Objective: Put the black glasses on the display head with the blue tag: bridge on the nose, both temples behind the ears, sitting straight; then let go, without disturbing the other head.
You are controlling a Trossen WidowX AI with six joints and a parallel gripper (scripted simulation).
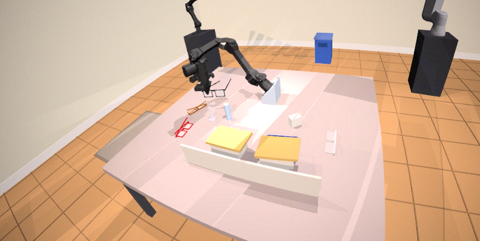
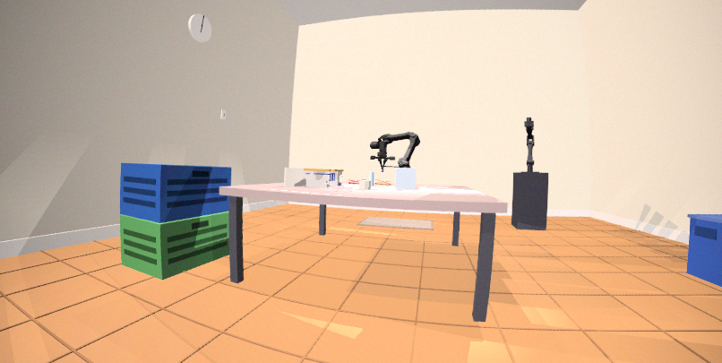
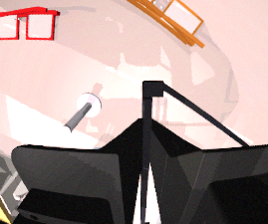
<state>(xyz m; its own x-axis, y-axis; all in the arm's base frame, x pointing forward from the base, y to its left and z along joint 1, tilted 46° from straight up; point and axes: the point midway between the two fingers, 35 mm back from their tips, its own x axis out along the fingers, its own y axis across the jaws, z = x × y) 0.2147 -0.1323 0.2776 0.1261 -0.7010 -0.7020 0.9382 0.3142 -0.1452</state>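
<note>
Now: gripper tip 9 cm above the round stand, 7 cm short of it and 6 cm to the right of it. Also, from my gripper tip: white cube: 51 cm to the left, 9 cm below, 3 cm behind; pale blue cylinder: 15 cm to the left, 7 cm below, 4 cm ahead; low white wall: 44 cm to the left, 37 cm ahead, 6 cm below.
</note>
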